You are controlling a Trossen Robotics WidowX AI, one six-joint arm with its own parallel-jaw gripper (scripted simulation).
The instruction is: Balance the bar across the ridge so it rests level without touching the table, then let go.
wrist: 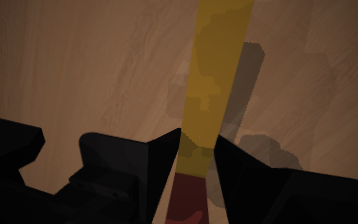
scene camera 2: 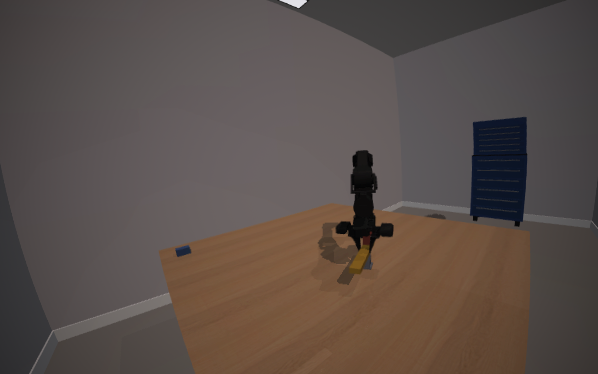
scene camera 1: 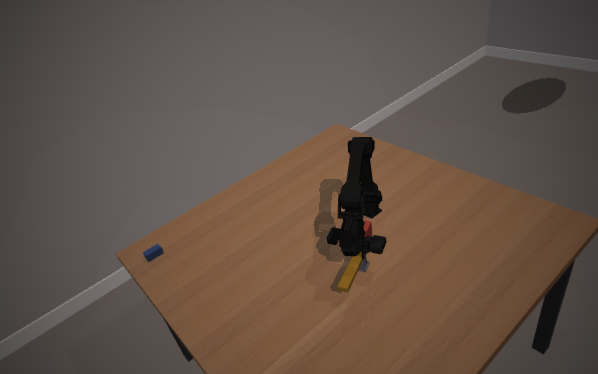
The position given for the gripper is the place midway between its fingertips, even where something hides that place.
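Observation:
A bar is carried by the gripper point(scene camera 2: 364, 252). The gripper appears in the wrist view point(wrist: 197, 135) too, and again in scene camera 1 point(scene camera 1: 358, 257).

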